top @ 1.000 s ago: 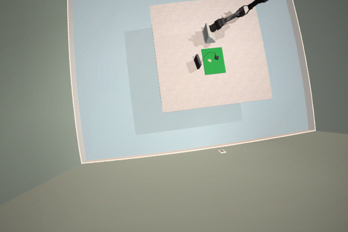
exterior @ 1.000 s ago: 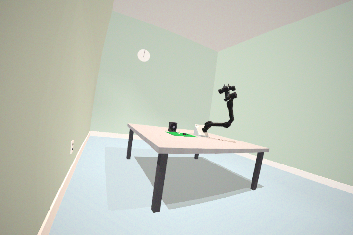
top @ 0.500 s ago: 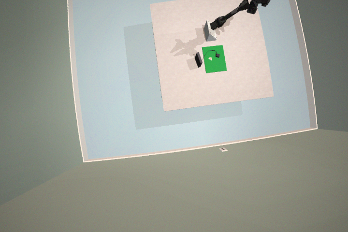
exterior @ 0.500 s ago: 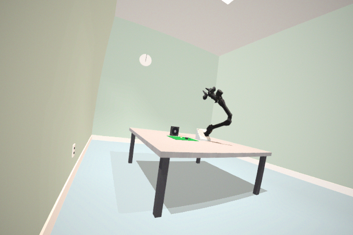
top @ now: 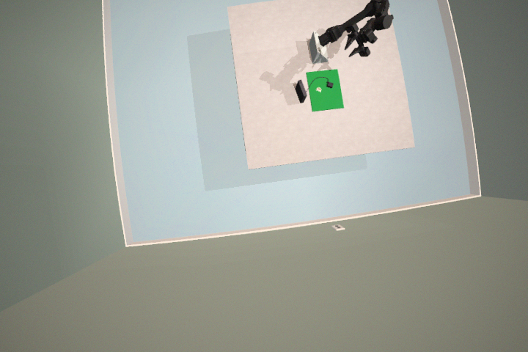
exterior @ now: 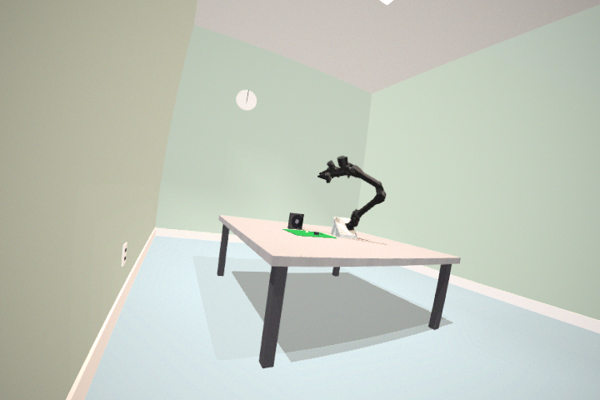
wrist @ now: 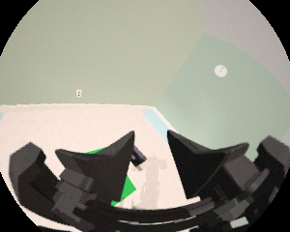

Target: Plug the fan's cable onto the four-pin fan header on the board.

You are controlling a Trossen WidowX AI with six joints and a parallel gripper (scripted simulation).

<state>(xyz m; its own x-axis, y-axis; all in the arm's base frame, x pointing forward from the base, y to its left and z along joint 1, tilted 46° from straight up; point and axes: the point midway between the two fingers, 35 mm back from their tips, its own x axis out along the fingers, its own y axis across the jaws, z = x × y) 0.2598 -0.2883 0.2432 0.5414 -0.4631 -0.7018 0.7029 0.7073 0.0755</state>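
The dark plug lies 40 cm below my gripper tip, 6 cm to the left of it and 1 cm behind it. Also, from my gripper tip: black fan 35 cm below, 18 cm to the right; then green board 42 cm below, 1 cm to the left, 1 cm ahead; then pale fan header 41 cm below, 3 cm to the right.
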